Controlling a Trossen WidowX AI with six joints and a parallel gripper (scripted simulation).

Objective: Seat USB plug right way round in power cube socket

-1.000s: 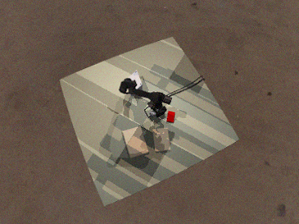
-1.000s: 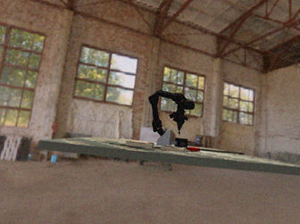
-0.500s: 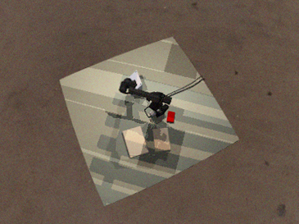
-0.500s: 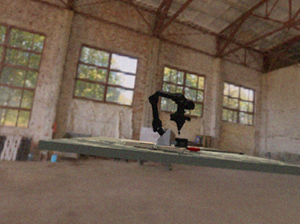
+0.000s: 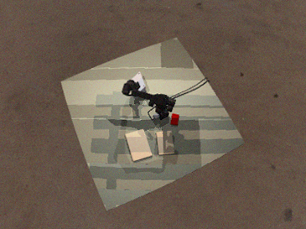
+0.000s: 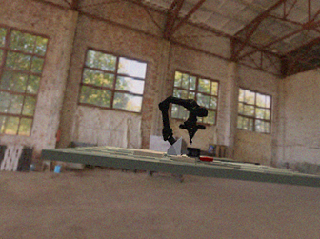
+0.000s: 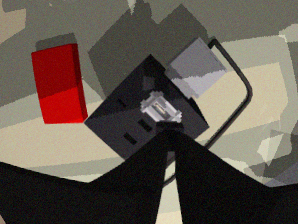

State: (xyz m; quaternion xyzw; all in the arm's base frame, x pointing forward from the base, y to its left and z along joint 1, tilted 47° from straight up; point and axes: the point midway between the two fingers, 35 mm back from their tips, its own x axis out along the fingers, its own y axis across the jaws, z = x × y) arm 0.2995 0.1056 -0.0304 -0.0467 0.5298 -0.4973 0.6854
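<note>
Now: gripper tip 2 cm above the grey USB plug. From my gripper tip the other things lie so: red block 8 cm ahead, 10 cm to the left, 12 cm below.
</note>
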